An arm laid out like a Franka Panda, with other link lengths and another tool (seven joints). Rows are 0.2 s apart.
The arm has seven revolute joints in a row. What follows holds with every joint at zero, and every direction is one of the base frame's. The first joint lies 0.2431 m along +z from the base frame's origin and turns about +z. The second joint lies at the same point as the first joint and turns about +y. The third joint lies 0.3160 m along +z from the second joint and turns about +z. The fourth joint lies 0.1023 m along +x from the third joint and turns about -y. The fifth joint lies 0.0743 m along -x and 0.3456 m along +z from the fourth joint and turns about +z. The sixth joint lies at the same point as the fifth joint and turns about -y. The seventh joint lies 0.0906 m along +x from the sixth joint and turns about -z. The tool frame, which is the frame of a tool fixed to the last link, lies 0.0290 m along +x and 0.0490 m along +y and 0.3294 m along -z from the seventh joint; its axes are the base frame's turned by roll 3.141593, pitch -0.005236 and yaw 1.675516 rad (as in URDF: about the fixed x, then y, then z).
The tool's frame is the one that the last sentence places.
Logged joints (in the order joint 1, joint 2, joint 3, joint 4, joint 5, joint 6, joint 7), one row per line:
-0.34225 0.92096 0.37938 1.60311 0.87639 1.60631 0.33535
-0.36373 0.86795 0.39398 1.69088 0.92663 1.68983 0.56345
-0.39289 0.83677 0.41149 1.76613 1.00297 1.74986 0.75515
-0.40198 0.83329 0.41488 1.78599 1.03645 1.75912 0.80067
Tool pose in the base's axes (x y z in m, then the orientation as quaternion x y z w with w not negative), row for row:
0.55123 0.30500 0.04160 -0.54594 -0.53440 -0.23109 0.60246
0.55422 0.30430 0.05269 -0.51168 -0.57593 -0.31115 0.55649
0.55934 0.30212 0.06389 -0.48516 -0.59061 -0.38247 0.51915
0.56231 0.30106 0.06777 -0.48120 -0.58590 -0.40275 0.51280
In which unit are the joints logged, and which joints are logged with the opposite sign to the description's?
The joints are logged in radians. Opposite sign: joint 4, joint 7.
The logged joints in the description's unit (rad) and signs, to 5 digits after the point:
-0.34225 0.92096 0.37938 -1.60311 0.87639 1.60631 -0.33535
-0.36373 0.86795 0.39398 -1.69088 0.92663 1.68983 -0.56345
-0.39289 0.83677 0.41149 -1.76613 1.00297 1.74986 -0.75515
-0.40198 0.83329 0.41488 -1.78599 1.03645 1.75912 -0.80067

